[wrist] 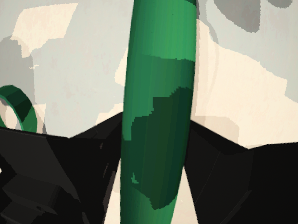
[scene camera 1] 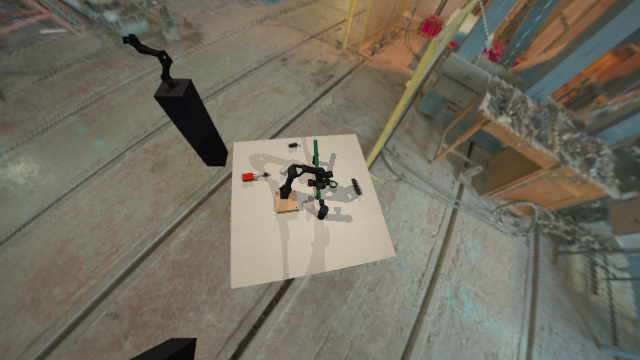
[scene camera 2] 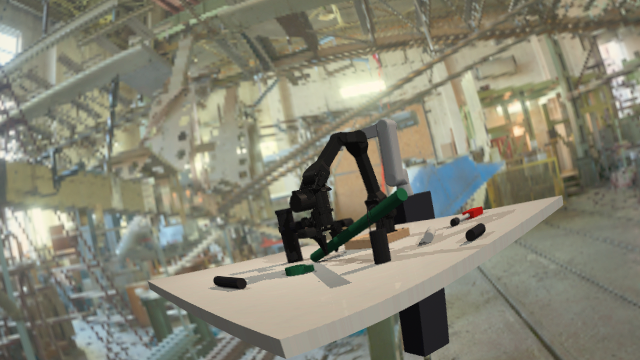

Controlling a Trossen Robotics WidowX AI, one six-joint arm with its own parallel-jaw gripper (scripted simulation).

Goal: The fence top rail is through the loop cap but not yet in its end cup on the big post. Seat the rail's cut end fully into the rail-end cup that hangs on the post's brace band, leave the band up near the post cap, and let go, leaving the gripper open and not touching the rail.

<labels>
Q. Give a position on a green top rail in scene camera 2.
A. At 400,195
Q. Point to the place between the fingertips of the gripper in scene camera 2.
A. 331,253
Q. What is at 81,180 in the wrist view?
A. The gripper.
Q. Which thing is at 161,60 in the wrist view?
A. A green top rail.
</labels>
